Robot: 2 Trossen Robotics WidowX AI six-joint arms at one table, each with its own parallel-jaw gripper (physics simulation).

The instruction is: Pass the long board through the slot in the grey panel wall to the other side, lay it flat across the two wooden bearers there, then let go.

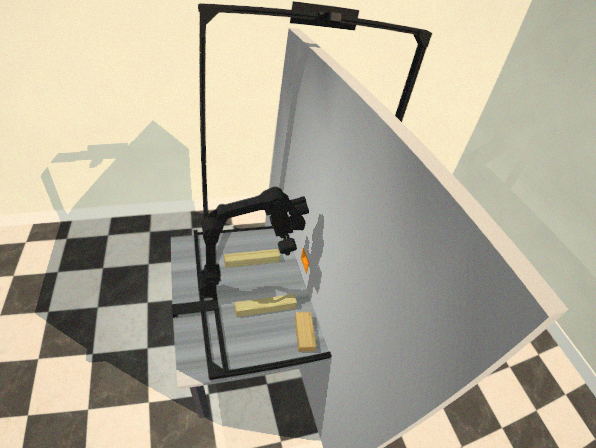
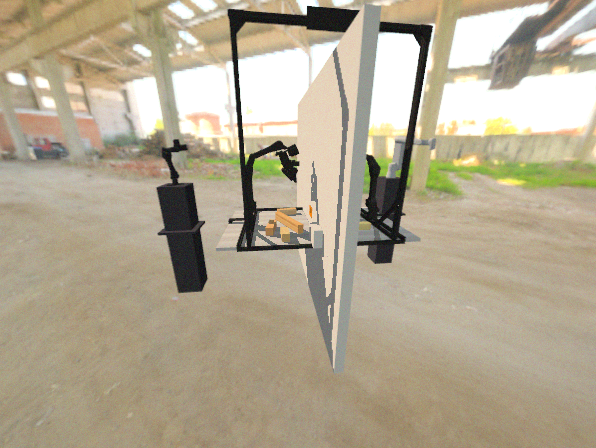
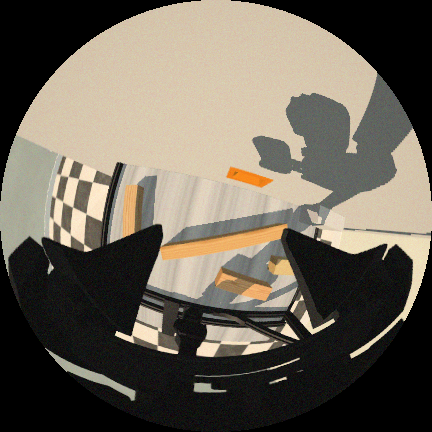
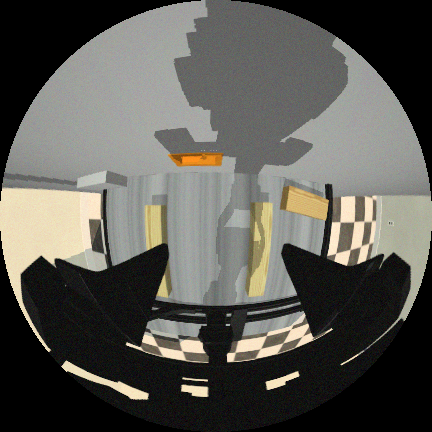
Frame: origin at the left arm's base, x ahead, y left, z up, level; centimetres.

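Seen in the pictures: left gripper, between the fingertips: (image 2: 293, 181) (image 3: 224, 232); right gripper, between the fingertips: (image 4: 227, 250); left arm's base, origin of its link: (image 3: 191, 313); right arm's base, origin of its link: (image 1: 207, 291) (image 2: 372, 218) (image 4: 215, 316).
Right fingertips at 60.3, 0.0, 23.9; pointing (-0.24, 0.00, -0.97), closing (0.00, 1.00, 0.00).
Note:
Offsets run from my right fingertips to a thing's top centre, as dx, dy, dz. "spot": to the spot under its first point.
The long orange-tan board @[-33.0, -3.9, -19.9] (image 2: 289, 221) (image 3: 225, 241) lies slantwise over the table on the left gripper's side of the grey panel wall (image 1: 400, 250) (image 2: 320, 125). The slot's orange rim @[spot: -13.0, -5.7, -18.0] (image 1: 305, 261) (image 2: 311, 211) (image 3: 249, 177) (image 4: 200, 159) shows low in the wall. Two pale yellow bearers lie apart on the other side, one bearer @[+9.2, -15.6, -21.4] (image 1: 252, 258) (image 4: 156, 220) and a second bearer @[+8.2, +10.7, -21.4] (image 1: 266, 305) (image 4: 260, 250). My left gripper (image 2: 291, 175) (image 3: 224, 232) is open and empty above the board. My right gripper (image 1: 287, 246) (image 4: 227, 250) is open and empty above the bearers' side, near the wall.
A loose wooden block @[-4.7, +25.4, -22.0] (image 1: 305, 331) (image 4: 305, 202) lies beside the wall on the bearers' side. On the board's side lie a block @[-31.8, +24.9, -21.4] (image 3: 132, 210) at the left, another block @[-44.9, -12.7, -20.8] (image 3: 245, 285) and a yellowish block @[-36.7, -25.8, -20.8] (image 3: 281, 266). A black frame (image 1: 203, 115) (image 2: 237, 100) rises around the table.

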